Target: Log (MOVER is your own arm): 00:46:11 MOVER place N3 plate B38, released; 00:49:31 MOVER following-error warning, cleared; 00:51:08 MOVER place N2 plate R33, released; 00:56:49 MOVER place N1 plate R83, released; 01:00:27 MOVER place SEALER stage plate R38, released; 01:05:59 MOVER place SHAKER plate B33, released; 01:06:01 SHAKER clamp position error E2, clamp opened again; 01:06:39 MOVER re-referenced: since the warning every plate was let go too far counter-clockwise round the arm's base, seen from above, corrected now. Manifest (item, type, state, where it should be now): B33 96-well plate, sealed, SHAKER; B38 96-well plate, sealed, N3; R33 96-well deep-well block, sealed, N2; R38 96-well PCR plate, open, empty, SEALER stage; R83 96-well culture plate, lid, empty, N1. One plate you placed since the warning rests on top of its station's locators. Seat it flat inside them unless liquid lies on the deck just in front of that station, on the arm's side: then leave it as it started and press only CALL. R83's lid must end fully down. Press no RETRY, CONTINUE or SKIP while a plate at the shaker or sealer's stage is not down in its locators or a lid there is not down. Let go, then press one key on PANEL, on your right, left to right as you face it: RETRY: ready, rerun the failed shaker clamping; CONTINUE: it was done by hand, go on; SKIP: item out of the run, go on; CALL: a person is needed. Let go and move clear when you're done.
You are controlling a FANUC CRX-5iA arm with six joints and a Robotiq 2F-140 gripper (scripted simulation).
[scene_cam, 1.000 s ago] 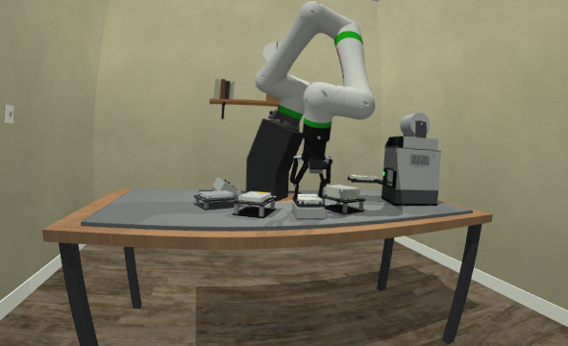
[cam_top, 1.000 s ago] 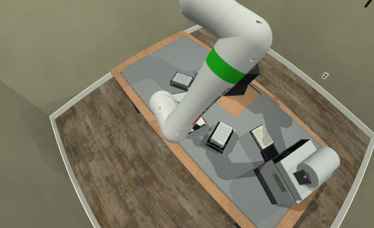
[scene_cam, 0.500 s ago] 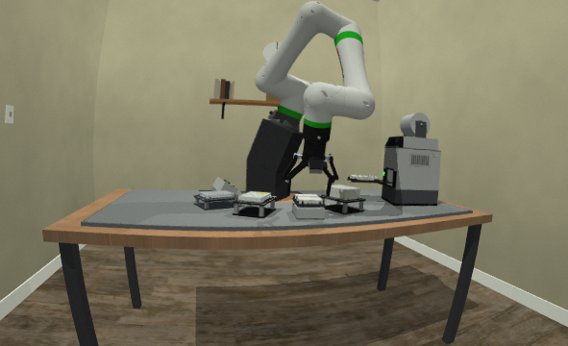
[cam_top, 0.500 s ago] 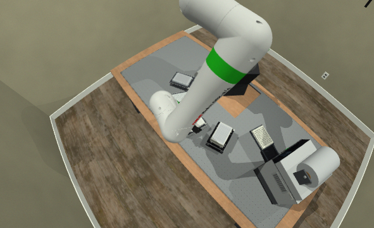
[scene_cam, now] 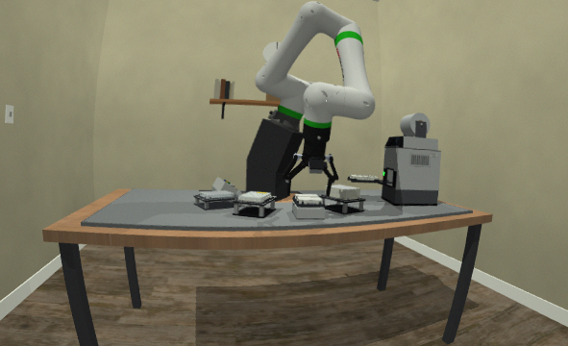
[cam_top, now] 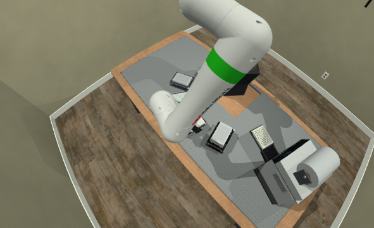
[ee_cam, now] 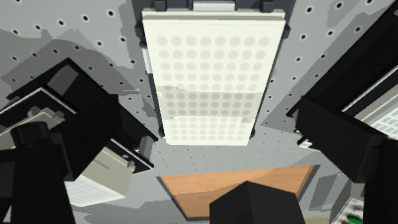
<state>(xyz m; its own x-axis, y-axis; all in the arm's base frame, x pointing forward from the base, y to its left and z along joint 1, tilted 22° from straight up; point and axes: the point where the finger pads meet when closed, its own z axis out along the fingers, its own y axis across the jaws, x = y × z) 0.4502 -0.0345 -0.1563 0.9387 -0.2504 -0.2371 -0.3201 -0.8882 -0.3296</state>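
Right now the grey shaker is 50 mm below my hand, 30 mm ahead of it and 10 mm to the left of it. Round my hand: white retry button (370 mm behind, 190 mm to the right, 20 mm below); then flat plate (290 mm to the right, 230 mm behind, 40 mm below); then PCR plate (400 mm to the left, 160 mm behind, 30 mm above).
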